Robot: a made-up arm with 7 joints. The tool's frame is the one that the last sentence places.
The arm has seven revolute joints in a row. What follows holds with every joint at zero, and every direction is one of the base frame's. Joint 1 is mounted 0.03 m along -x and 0.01 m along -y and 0.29 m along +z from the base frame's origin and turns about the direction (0.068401, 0.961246, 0.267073). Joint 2 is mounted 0.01 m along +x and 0.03 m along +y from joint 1 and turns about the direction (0.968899, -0.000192, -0.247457). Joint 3 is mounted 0.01 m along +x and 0.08 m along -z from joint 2 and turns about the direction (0.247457, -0.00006, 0.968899). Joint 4 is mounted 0.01 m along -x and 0.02 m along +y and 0.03 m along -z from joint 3 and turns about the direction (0.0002, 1, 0.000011). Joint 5 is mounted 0.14 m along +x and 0.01 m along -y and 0.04 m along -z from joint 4 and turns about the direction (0.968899, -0.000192, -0.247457). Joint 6 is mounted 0.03 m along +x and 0.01 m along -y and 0.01 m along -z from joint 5 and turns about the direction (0.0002, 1, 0.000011). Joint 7 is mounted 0.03 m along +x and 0.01 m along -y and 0.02 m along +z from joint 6 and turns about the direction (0.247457, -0.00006, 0.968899). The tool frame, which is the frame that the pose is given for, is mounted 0.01 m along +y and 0.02 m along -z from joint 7; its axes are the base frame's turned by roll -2.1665, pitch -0.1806 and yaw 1.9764 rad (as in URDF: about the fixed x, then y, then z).
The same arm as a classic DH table. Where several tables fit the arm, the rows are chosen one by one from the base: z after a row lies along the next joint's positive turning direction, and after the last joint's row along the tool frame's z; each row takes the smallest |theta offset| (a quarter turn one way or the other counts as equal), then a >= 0, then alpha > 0; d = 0 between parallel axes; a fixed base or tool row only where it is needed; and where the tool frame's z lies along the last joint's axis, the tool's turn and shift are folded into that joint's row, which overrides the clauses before.
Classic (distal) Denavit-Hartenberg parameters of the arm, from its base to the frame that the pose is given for. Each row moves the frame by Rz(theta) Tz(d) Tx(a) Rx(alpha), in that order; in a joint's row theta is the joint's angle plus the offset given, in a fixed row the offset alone. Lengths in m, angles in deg.
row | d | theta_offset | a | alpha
base (fixed) | 0.2934 | -4.07 | -0.0292 | -74.51
joint 1 | 0.0170 | -75.12 | -0.0059 | -90.00
joint 2 | 0.0392 | 74.00 | 0.0000 | 90.00
joint 3 | -0.1066 | -90.00 | 0.0023 | 90.00
joint 4 | 0.0100 | -90.00 | 0.0041 | 90.00
joint 5 | 0.1771 | 0.00 | 0.0023 | -90.00
joint 6 | -0.0200 | -90.00 | 0.0241 | 90.00
joint 7 | -0.0013 | -69.87 | -0.0077 | 137.13
tool (fixed) | -0.0119 | 173.43 | 0.0000 | 0.00

